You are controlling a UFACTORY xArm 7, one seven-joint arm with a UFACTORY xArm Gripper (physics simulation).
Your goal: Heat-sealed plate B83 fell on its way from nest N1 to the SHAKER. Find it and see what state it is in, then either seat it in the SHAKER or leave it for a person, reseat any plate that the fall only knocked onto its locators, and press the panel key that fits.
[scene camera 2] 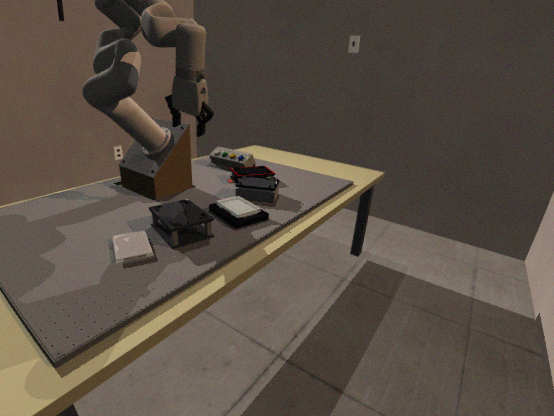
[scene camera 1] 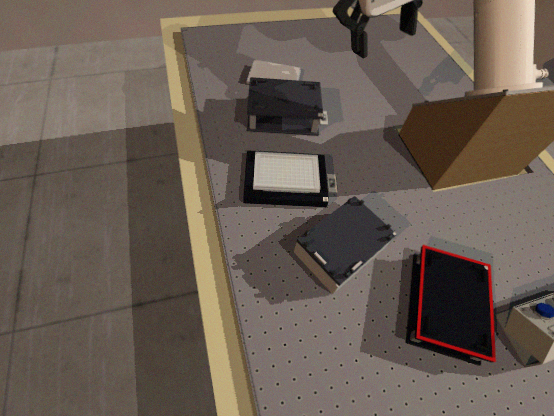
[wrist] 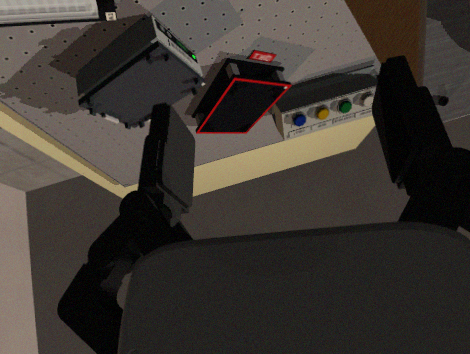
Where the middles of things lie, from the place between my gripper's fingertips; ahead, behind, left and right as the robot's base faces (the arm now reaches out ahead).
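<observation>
I have my gripper 200 mm above the shaker table (scene camera 1: 341,243), 230 mm to the right of it and 100 mm short of it. As for the red-edged black plate (scene camera 1: 460,306), it is 220 mm below my hand, 370 mm to the left of it and 40 mm behind it.
</observation>
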